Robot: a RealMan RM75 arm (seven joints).
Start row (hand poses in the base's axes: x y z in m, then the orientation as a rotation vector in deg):
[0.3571, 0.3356, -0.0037, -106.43, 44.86, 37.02]
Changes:
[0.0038, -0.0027, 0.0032, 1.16, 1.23, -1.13]
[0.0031, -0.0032, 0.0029, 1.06, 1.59, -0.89]
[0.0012, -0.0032, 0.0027, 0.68, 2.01, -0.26]
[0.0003, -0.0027, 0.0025, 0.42, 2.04, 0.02]
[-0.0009, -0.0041, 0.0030, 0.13, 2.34, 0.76]
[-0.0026, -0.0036, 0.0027, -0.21, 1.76, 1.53]
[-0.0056, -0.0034, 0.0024, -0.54, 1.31, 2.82]
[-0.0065, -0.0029, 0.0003, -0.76, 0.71, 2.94]
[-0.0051, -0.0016, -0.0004, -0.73, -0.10, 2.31]
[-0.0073, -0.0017, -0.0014, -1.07, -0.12, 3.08]
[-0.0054, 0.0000, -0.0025, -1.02, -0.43, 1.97]
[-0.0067, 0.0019, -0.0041, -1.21, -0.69, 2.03]
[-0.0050, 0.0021, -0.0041, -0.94, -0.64, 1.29]
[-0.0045, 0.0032, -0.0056, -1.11, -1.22, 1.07]
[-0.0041, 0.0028, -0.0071, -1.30, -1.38, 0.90]
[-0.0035, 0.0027, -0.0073, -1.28, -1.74, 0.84]
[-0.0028, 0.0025, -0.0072, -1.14, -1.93, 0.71]
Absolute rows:
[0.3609, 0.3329, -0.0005, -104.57, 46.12, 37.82]
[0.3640, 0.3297, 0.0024, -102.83, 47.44, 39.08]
[0.3652, 0.3265, 0.0051, -101.65, 48.67, 41.02]
[0.3655, 0.3238, 0.0076, -100.82, 49.81, 43.08]
[0.3646, 0.3197, 0.0106, -100.55, 50.68, 45.82]
[0.3620, 0.3161, 0.0133, -101.13, 50.71, 48.41]
[0.3564, 0.3127, 0.0157, -102.84, 49.55, 51.32]
[0.3499, 0.3098, 0.0160, -104.96, 47.99, 53.67]
[0.3448, 0.3082, 0.0156, -106.94, 46.40, 54.83]
[0.3375, 0.3065, 0.0142, -109.63, 44.30, 56.36]
[0.3321, 0.3065, 0.0117, -111.75, 42.93, 56.90]
[0.3254, 0.3084, 0.0076, -114.15, 41.45, 57.15]
[0.3204, 0.3105, 0.0035, -115.89, 40.49, 57.05]
[0.3159, 0.3137, -0.0021, -117.86, 39.52, 56.16]
[0.3118, 0.3165, -0.0092, -119.95, 38.73, 54.94]
[0.3083, 0.3192, -0.0165, -122.10, 37.79, 53.27]
[0.3055, 0.3217, -0.0237, -124.10, 36.78, 51.30]

